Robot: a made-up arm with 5 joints.
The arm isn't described. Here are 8 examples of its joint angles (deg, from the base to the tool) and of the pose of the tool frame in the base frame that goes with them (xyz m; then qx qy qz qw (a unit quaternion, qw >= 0)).
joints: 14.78 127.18 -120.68 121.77 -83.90
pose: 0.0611 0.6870 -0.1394 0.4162 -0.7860 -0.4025 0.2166
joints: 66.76 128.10 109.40 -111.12 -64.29
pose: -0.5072 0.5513 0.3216 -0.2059 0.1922 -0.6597 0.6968
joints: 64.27 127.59 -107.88 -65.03 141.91
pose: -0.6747 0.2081 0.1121 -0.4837 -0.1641 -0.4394 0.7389
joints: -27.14 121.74 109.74 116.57 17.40
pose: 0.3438 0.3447 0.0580 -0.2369 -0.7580 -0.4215 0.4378
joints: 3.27 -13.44 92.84 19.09 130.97
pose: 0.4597 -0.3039 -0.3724 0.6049 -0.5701 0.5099 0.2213
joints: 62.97 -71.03 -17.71 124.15 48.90
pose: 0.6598 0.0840 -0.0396 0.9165 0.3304 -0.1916 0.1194
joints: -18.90 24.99 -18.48 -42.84 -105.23
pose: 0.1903 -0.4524 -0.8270 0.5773 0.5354 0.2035 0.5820
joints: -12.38 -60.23 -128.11 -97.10 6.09
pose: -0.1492 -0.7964 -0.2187 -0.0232 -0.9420 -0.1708 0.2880
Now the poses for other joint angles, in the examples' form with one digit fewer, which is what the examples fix.
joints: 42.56 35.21 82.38 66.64 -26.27
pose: 0.107 0.229 -0.431 -0.184 -0.370 0.651 0.637
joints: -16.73 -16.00 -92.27 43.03 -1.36
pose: 0.036 -0.613 -0.264 -0.255 0.215 -0.796 0.504
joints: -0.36 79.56 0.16 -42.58 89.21
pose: 0.352 0.355 -0.752 0.608 -0.383 -0.630 0.295
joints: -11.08 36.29 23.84 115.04 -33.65
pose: 0.431 0.050 -0.532 -0.599 0.164 -0.173 0.764
